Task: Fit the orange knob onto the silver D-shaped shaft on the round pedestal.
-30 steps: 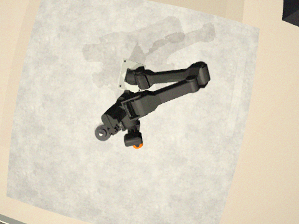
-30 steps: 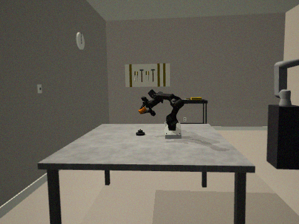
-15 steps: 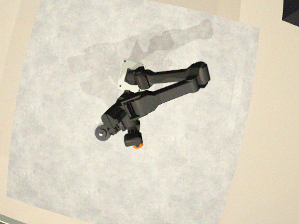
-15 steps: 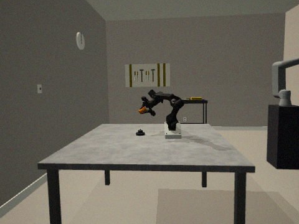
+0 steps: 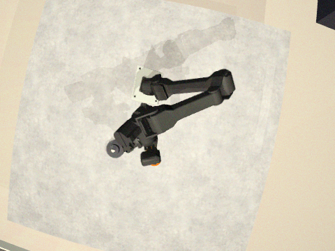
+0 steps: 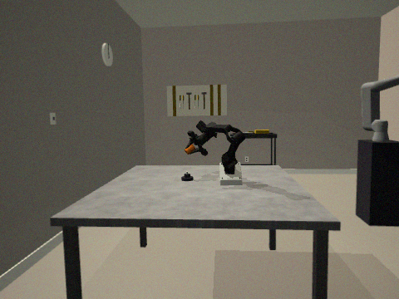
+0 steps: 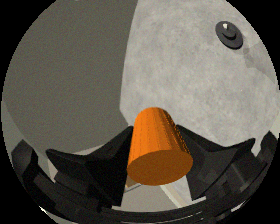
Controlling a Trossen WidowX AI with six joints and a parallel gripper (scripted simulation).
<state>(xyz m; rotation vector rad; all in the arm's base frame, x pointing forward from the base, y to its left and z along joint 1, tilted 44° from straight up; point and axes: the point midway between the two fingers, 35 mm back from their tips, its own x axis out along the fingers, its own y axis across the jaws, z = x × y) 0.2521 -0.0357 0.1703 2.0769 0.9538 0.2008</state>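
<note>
The orange knob is 30 mm behind my gripper tip, 10 mm to the right of it and 20 mm above it. From my gripper tip the other things lie so: round dark pedestal (40 mm ahead, 190 mm to the right, 200 mm below).
</note>
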